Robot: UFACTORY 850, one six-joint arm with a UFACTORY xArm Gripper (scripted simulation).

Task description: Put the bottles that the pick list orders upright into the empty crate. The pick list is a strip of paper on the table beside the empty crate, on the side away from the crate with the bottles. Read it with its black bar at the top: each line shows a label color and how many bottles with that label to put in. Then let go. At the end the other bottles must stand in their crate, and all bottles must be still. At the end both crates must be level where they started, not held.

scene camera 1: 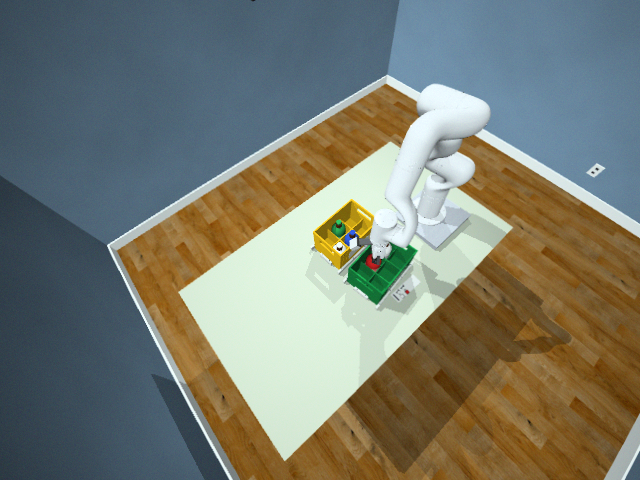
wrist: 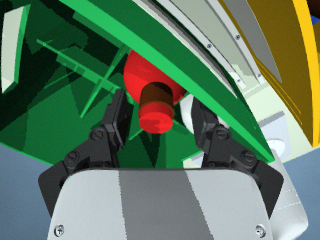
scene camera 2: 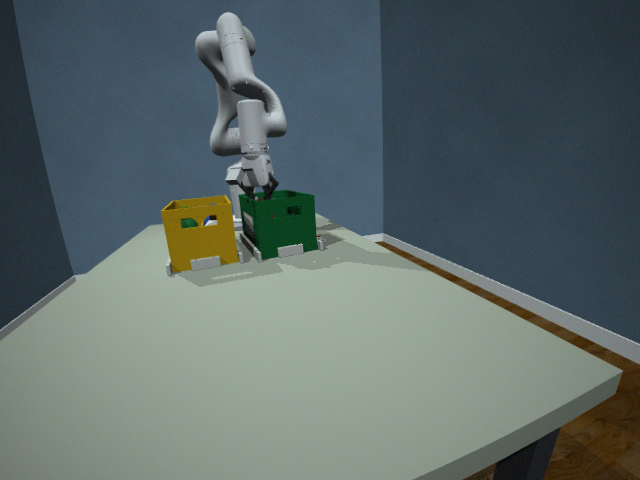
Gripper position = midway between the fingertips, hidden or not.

Observation:
In view: the gripper (scene camera 2: pixel 260 207), a green crate (scene camera 2: pixel 296 224) and a red bottle (wrist: pixel 155 91).
The green crate is seen too in the wrist view (wrist: pixel 51 92). The gripper also shows in the wrist view (wrist: pixel 160 100).

